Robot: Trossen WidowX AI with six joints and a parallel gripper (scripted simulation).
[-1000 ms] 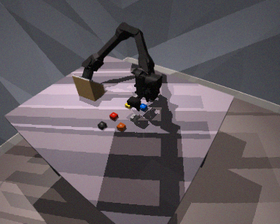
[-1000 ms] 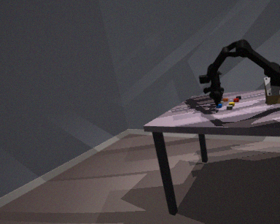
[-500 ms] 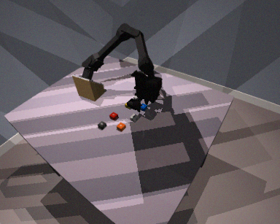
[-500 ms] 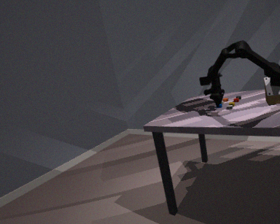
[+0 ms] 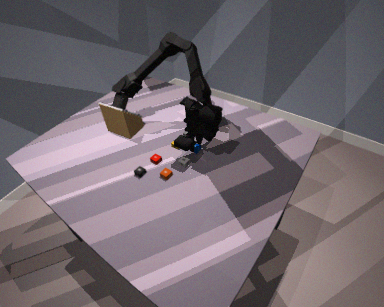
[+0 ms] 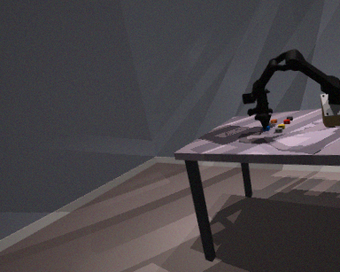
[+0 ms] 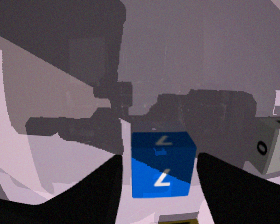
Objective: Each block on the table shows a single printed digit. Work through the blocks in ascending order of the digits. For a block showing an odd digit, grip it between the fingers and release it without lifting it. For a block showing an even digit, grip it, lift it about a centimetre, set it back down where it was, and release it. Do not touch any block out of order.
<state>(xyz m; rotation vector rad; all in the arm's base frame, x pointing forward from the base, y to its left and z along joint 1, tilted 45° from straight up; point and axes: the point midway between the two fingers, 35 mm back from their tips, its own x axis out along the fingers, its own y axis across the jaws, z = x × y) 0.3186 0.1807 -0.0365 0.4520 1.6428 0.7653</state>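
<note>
Now: gripper tip right at the blue block. The rest, counted from my gripper tip: grey block 9 cm behind, 5 cm to the left; then white block 1 cm ahead, 8 cm to the right; then yellow block 8 cm behind, 3 cm to the right.
</note>
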